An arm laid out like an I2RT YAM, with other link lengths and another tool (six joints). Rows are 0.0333 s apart.
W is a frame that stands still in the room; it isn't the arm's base.
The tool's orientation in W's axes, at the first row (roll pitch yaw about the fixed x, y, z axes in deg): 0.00 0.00 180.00
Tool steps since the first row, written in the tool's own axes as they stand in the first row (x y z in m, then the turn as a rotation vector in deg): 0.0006 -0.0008 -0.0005 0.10 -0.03 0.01; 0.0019 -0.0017 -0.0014 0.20 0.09 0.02; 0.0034 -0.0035 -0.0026 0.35 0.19 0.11; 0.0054 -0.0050 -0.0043 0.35 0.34 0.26; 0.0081 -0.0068 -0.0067 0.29 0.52 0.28; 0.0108 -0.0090 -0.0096 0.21 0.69 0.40; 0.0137 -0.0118 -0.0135 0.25 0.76 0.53
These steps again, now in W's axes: -0.0006 0.0008 -0.0005 -0.10 0.03 0.01; -0.0019 0.0017 -0.0014 -0.20 -0.09 0.02; -0.0034 0.0035 -0.0026 -0.35 -0.19 0.11; -0.0054 0.0050 -0.0043 -0.35 -0.34 0.26; -0.0081 0.0068 -0.0067 -0.29 -0.52 0.28; -0.0108 0.0090 -0.0096 -0.21 -0.69 0.40; -0.0137 0.0118 -0.0135 -0.25 -0.76 0.53
